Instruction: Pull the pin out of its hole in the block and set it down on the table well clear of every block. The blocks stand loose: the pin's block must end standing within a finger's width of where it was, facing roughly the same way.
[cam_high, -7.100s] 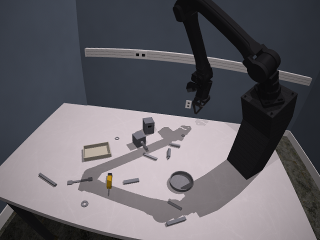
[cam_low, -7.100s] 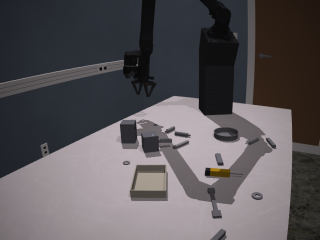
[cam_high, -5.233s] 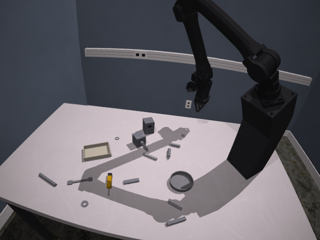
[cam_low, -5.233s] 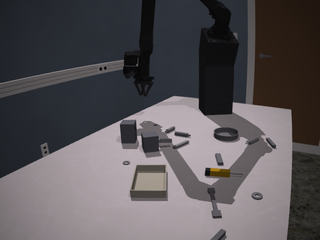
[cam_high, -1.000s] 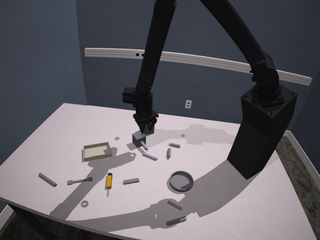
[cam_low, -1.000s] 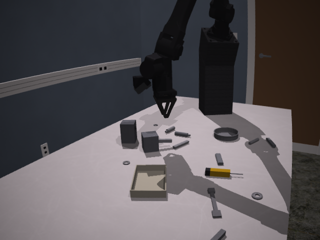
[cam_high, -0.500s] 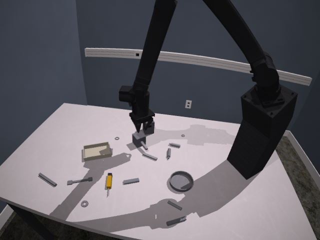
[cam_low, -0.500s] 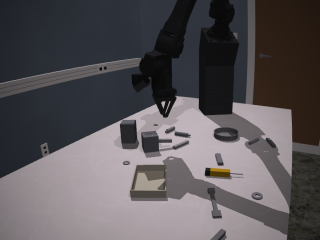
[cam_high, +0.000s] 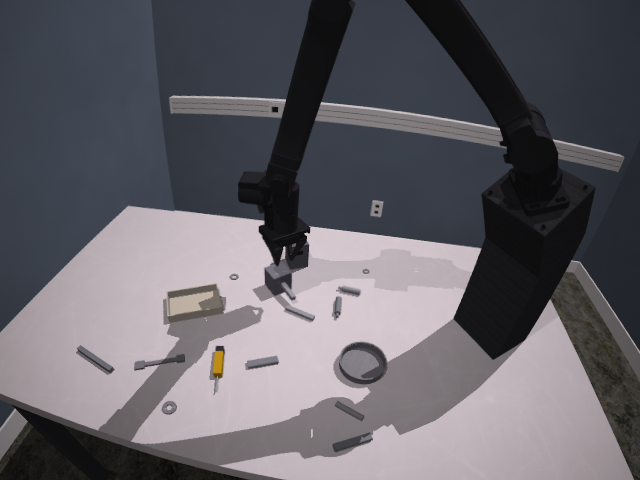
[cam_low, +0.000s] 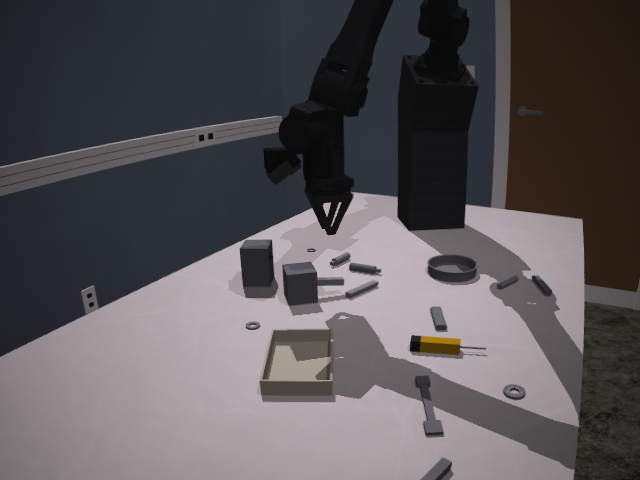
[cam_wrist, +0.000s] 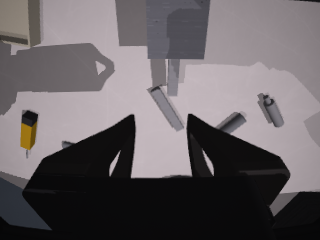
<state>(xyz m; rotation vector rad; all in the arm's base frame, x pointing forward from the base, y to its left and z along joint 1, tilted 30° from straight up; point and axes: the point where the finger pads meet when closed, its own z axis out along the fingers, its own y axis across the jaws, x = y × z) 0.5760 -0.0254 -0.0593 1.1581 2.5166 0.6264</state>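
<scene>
The grey pin lies 1 cm to the right of my hand and 11 cm below it. Round my hand: taller grey block: 16 cm to the right, 9 cm below; beige tray: 22 cm ahead, 8 cm to the left, 13 cm below; grey bar: 5 cm behind, 4 cm to the left, 13 cm below.
</scene>
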